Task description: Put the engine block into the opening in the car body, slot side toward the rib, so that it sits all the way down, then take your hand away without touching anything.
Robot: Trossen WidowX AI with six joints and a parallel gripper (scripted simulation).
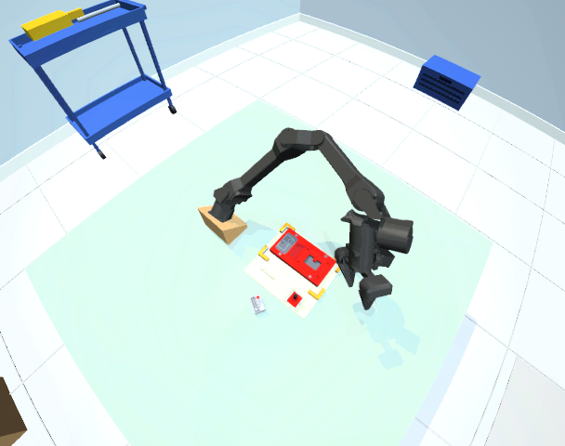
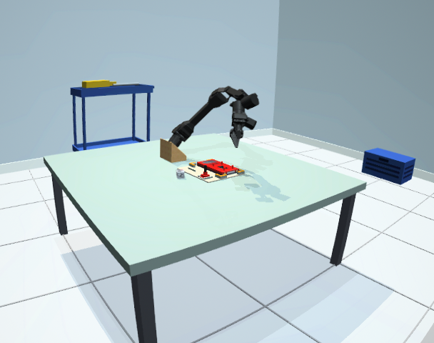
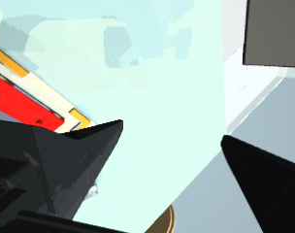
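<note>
My gripper tip is 23 cm past the engine block, 13 cm to the left of it and 17 cm above it.
</note>
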